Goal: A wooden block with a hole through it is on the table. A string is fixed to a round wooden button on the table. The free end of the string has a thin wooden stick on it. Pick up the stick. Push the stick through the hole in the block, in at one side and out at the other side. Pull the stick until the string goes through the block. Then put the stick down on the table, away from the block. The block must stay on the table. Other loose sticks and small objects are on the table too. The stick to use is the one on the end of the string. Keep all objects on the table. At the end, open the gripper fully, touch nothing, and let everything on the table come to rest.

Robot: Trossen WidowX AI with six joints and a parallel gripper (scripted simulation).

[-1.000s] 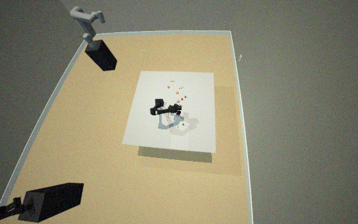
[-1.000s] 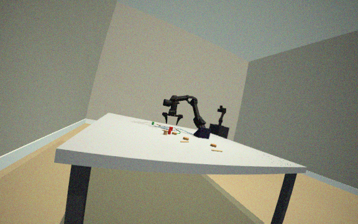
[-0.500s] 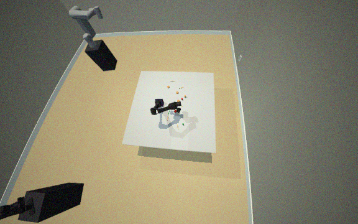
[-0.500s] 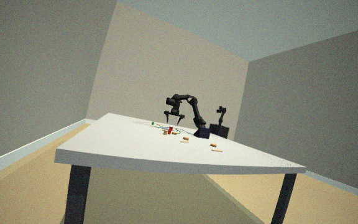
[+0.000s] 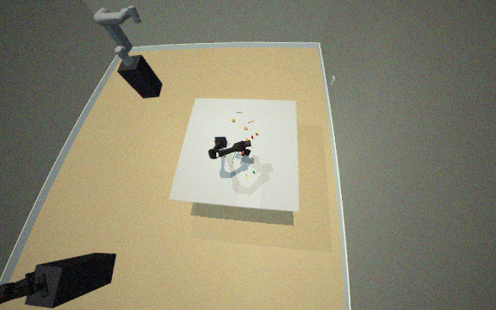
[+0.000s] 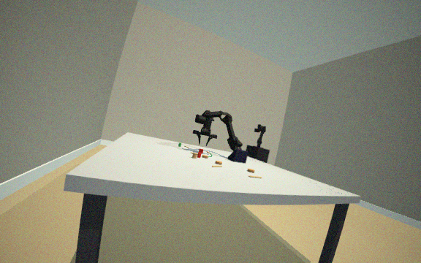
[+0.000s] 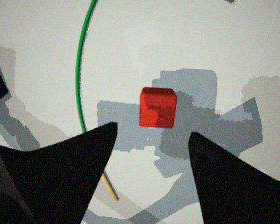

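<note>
The red block lies 5 cm below my gripper tip. Round my gripper tip: round wooden button 5 cm ahead, 17 cm to the left, 5 cm below; then green object 11 cm ahead, 20 cm to the right, 5 cm below.
</note>
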